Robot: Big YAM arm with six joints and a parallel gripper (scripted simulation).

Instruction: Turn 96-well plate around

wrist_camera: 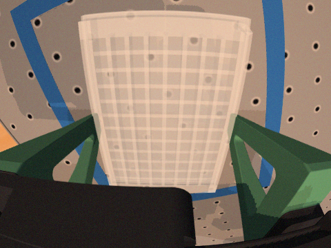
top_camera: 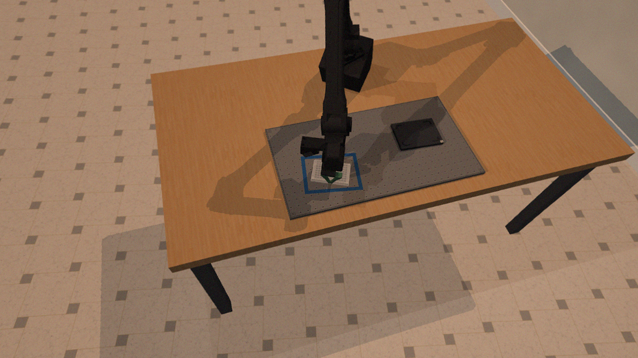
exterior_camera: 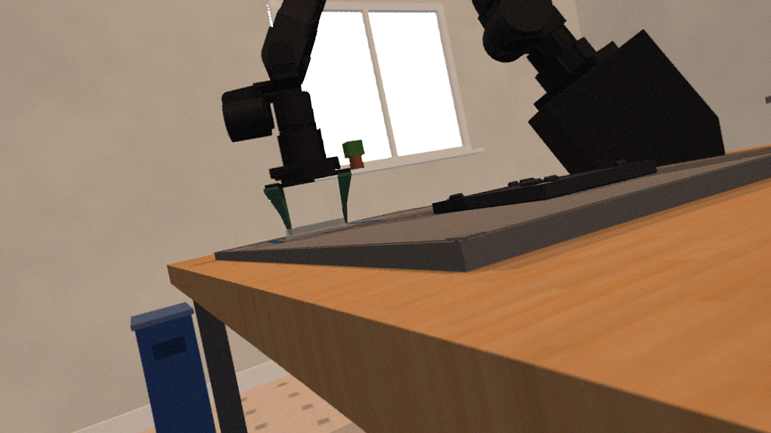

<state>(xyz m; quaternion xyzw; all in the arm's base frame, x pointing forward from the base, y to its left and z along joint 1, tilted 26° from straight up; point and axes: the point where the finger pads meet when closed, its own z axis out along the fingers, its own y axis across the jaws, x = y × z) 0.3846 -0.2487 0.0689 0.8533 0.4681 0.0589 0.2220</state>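
The 96-well plate is 10 mm below my hand. From my hand the other things lie so: black plate nest N1 (370 mm to the left, 10 mm below); A1 label (420 mm to the left, 70 mm ahead).
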